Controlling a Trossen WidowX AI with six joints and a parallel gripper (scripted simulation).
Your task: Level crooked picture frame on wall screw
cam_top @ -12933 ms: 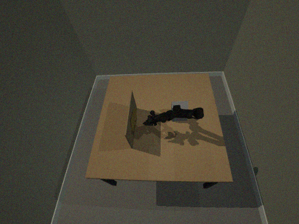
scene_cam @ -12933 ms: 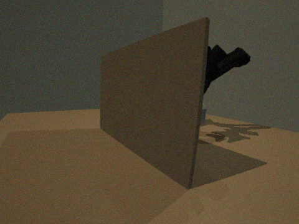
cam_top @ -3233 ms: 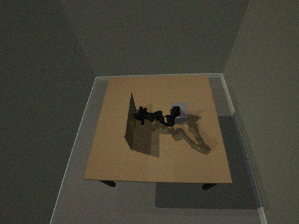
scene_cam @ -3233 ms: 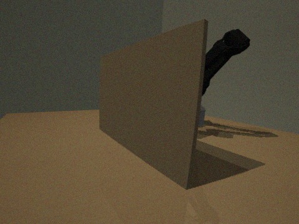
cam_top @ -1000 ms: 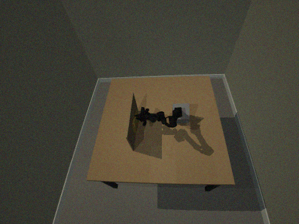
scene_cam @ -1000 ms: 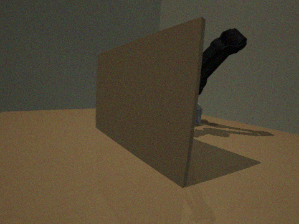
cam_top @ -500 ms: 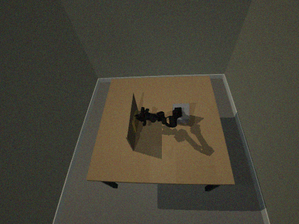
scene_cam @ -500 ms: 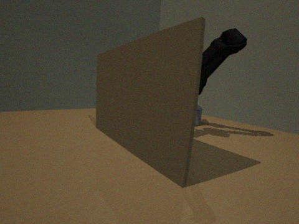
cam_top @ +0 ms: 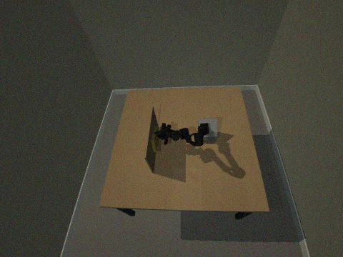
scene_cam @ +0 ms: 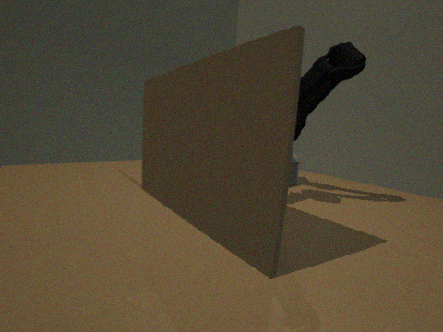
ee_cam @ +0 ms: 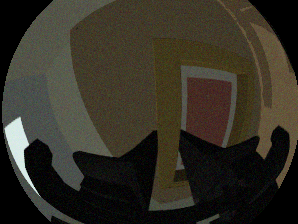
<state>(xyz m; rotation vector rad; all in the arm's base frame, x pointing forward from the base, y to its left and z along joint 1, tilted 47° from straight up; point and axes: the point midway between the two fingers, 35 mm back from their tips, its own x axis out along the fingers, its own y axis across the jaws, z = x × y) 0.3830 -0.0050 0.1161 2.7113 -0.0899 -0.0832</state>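
My gripper tip is now 5 cm above the picture frame, 2 cm to the right of it and 1 cm short of it. From my gripper tip the other things lie so: brown wall panel 6 cm below, 2 cm ahead, 1 cm to the left.
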